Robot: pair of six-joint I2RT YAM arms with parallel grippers.
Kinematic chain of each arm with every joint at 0, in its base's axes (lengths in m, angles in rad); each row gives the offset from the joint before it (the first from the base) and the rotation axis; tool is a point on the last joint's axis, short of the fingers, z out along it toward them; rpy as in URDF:
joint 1: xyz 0 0 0.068 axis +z
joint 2: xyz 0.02 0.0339 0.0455 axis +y
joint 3: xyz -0.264 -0.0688 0 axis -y
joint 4: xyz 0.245 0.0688 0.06 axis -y
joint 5: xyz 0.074 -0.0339 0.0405 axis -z
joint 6: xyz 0.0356 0 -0.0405 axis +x
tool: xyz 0 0 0 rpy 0 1.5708 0
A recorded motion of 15 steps. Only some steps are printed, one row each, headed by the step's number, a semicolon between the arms.
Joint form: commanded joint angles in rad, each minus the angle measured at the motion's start. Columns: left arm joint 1, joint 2, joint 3, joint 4, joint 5, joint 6; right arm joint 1, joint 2, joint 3, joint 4, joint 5, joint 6.
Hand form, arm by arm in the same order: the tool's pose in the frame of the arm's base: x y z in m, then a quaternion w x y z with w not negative. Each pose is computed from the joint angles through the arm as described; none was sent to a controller.
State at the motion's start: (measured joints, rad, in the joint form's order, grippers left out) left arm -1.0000 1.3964 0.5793 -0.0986 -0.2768 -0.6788; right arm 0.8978 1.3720 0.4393 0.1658 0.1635 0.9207
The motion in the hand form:
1: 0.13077 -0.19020 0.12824 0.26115 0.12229 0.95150 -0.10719; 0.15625 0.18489 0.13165 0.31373 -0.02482 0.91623 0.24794
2: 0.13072 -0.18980 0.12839 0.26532 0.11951 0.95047 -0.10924; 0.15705 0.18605 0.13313 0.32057 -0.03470 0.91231 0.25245
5: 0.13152 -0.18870 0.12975 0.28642 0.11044 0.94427 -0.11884; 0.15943 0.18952 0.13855 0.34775 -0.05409 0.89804 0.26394
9: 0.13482 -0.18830 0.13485 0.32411 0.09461 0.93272 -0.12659; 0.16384 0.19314 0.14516 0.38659 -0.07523 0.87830 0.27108
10: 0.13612 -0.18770 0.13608 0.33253 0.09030 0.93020 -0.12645; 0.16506 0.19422 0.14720 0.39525 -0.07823 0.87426 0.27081
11: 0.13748 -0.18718 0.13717 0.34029 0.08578 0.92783 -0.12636; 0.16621 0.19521 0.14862 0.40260 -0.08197 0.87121 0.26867
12: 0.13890 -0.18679 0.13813 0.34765 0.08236 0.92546 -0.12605; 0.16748 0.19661 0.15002 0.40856 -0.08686 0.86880 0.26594
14: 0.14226 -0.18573 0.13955 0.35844 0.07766 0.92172 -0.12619; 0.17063 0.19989 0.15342 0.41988 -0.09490 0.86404 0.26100
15: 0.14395 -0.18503 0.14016 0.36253 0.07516 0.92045 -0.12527; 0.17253 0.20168 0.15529 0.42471 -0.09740 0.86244 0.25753
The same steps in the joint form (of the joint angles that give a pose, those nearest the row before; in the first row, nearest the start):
1: -0.0078 0.0036 -0.0620 -0.0726 0.0188 -0.0049; -0.0079 0.0209 -0.0082 0.0385 -0.0217 -0.1461
2: -0.0078 -0.0003 -0.0669 -0.0630 0.0140 -0.0078; -0.0081 0.0209 -0.0082 0.0573 -0.0263 -0.1677
5: -0.0055 -0.0161 -0.0857 -0.0147 -0.0075 -0.0099; -0.0059 0.0190 -0.0089 0.1194 -0.0204 -0.2179
9: 0.0002 -0.0372 -0.0992 0.0468 -0.0572 -0.0073; -0.0081 0.0231 -0.0080 0.2020 -0.0034 -0.2869
10: 0.0045 -0.0419 -0.1015 0.0580 -0.0693 -0.0048; -0.0081 0.0238 -0.0041 0.2142 0.0042 -0.3002
11: 0.0091 -0.0453 -0.1033 0.0692 -0.0804 -0.0030; -0.0081 0.0262 -0.0001 0.2231 0.0118 -0.3147
12: 0.0137 -0.0475 -0.1046 0.0807 -0.0904 0.0009; -0.0077 0.0302 0.0066 0.2278 0.0178 -0.3301
14: 0.0268 -0.0495 -0.1067 0.1022 -0.0999 0.0127; -0.0077 0.0393 0.0240 0.2344 0.0291 -0.3577
15: 0.0339 -0.0501 -0.1068 0.1088 -0.1038 0.0177; -0.0080 0.0445 0.0355 0.2327 0.0362 -0.3688

